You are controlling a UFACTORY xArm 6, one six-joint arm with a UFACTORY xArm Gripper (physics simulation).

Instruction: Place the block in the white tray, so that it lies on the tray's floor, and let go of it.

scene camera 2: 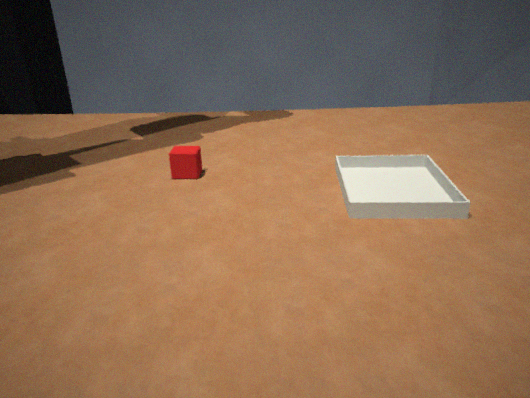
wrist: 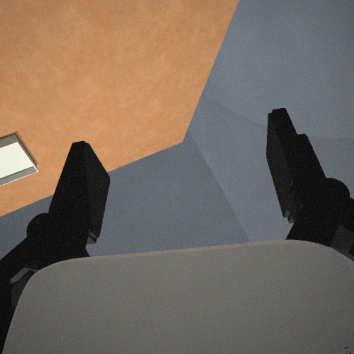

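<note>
A red block (scene camera 2: 186, 163) stands upright on the brown table, left of the white tray in the scene view. It does not show in the wrist view. The white tray (scene camera 2: 407, 210) (wrist: 10, 154) lies flat on the table with its low walls up, and its floor is bare in the scene view. Part of the tray shows at the left edge of the wrist view. My gripper (wrist: 179, 146) is open, its two black fingers wide apart with nothing between them. It is away from the block and hangs near the table's corner in the wrist view. The gripper does not show in the scene view.
The brown table (scene camera 2: 260, 280) (wrist: 115, 70) ends at an edge and a corner in the wrist view, with a grey-blue surface beyond it. Dark shadows fall across the table's back left in the scene view. A black shape (scene camera 2: 30, 60) stands behind the table at the upper left.
</note>
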